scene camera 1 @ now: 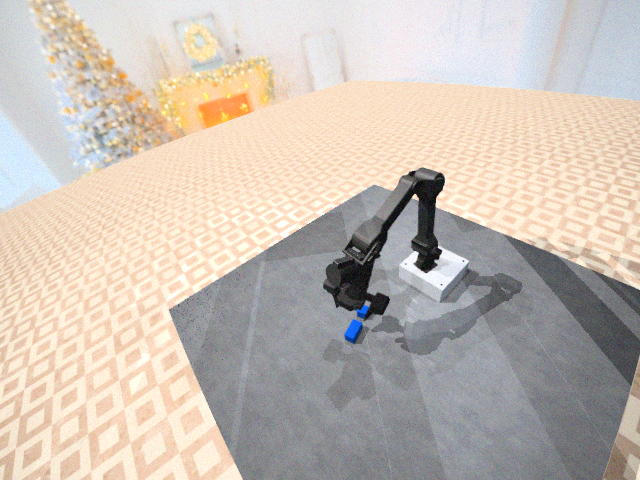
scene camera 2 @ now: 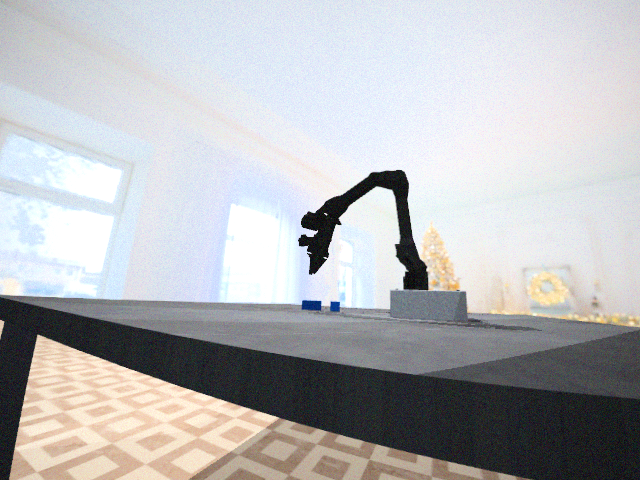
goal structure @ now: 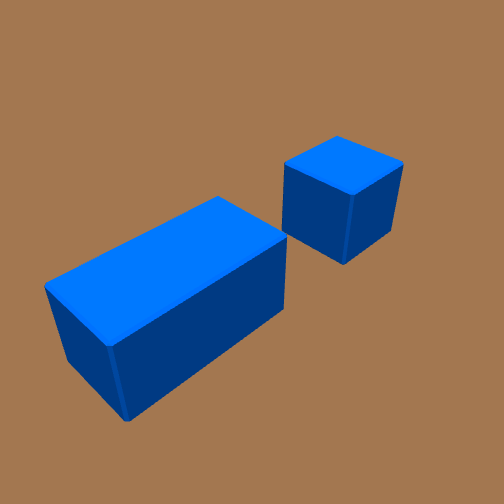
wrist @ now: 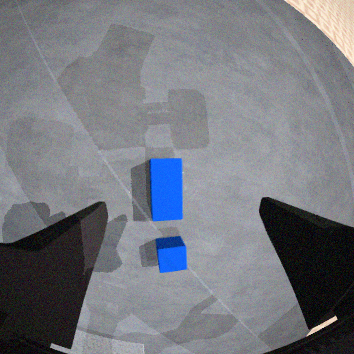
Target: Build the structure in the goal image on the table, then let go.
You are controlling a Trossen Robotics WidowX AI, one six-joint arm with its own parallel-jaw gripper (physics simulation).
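Pixels of known places: gripper, between the fingertips: (scene camera 1: 350,313) (scene camera 2: 312,274) (wrist: 185,208); arm's base, origin of its link: (scene camera 1: 425,264) (scene camera 2: 417,291).
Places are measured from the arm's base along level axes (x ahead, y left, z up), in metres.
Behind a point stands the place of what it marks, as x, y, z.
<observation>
A longer blue block (scene camera 1: 353,331) {0.364, 0.033, -0.038} (scene camera 2: 311,305) {0.350, 0.038, -0.056} (wrist: 166,189) {0.359, 0.024, -0.039} lies flat on the grey table (scene camera 1: 289,413) {0.656, 0.117, -0.071} (scene camera 2: 206,322) {0.151, 0.581, -0.072} (wrist: 260,130) {0.487, -0.071, -0.071}. A small blue cube (scene camera 1: 362,311) {0.293, -0.010, -0.039} (scene camera 2: 334,306) {0.280, -0.002, -0.056} (wrist: 172,255) {0.292, -0.015, -0.039} sits on the table near one short end of the long block, on the side toward the arm's base. A narrow gap separates the two in the wrist view, and they are roughly in line. My gripper (scene camera 2: 312,272) {0.362, 0.027, 0.055} (wrist: 185,208) {0.362, 0.027, 0.055} is open and empty, well above the blocks. In scene camera 1 the arm hides part of the cube's surroundings.
The arm's pale base block (scene camera 1: 434,273) {0.009, 0.051, 0.000} (scene camera 2: 428,304) {-0.048, 0.105, -0.035} stands on the table beyond the small cube. The arm's shadows fall across the table around the blocks. The table edge (scene camera 2: 320,384) {-0.069, 0.646, -0.086} shows in scene camera 2, with patterned floor below.
</observation>
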